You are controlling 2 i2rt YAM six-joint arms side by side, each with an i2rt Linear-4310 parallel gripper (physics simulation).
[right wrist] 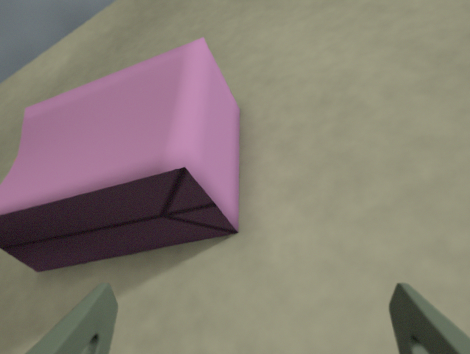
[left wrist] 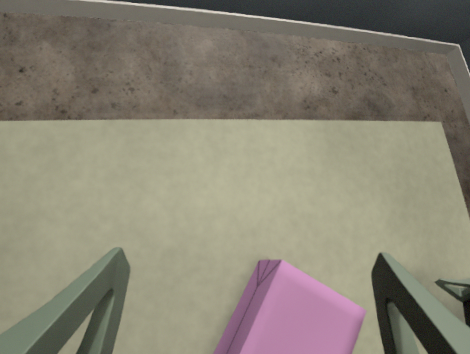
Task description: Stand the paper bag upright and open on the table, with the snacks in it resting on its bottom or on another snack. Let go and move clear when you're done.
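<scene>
The pink paper bag [left wrist: 300,310] [right wrist: 100,135] lies on its side. Its closed bottom end, with fold lines on the darker side panel, shows in both views; its mouth and handles do not clearly show. No snacks show in either view. My left gripper [left wrist: 246,260] is open and empty, above the table, with the bag's bottom end low in view between the two fingers. My right gripper [right wrist: 250,293] is open and empty, beside the bag's dark side panel, with the bag ahead and to the left. A grey-green fingertip of it seems to show at the left wrist view's right edge.
The bag lies on a pale green-beige mat [left wrist: 225,185] [right wrist: 350,150]. Beyond the mat is a strip of speckled brown surface [left wrist: 200,75] bordered by a raised grey rim [left wrist: 225,21] with a corner at upper right. A blue-grey area shows at the right wrist view's upper left.
</scene>
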